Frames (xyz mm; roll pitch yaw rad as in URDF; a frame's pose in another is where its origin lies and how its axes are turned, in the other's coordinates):
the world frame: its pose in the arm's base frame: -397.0 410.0 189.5 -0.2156 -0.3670 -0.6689
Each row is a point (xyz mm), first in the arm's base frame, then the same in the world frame.
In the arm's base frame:
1: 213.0 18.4 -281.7
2: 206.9 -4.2 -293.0
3: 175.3 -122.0 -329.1
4: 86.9 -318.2 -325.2
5: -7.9 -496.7 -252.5
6: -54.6 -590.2 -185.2
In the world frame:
1: 504.3 218.9 -667.3
2: 508.8 200.8 -685.4
3: 540.9 102.3 -759.2
4: 591.2 -98.3 -818.7
5: 651.1 -304.3 -807.6
6: 695.2 -416.0 -775.6

